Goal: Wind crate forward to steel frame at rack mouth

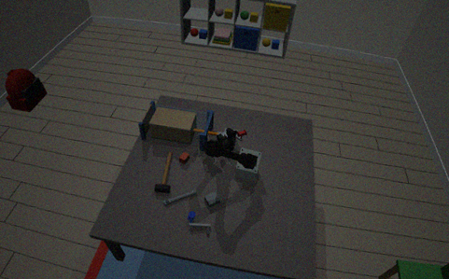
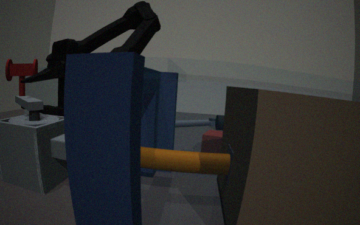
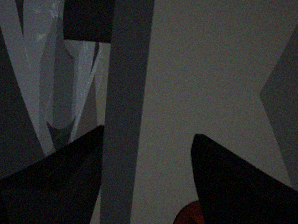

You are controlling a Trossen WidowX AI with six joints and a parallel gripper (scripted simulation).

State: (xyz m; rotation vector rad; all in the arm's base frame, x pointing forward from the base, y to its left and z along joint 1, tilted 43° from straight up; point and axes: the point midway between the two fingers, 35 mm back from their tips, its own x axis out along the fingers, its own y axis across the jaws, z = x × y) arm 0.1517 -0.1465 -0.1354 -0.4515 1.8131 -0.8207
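The grey winch handle lies 20 mm to the left of my gripper tip and 10 mm behind it. Round my gripper tip: red knob (40 mm to the left, 40 mm behind, 30 mm above); then grey winch (90 mm below, 30 mm ahead, 20 mm to the right); then blue steel frame (210 mm ahead, 20 mm below, 10 mm to the right).
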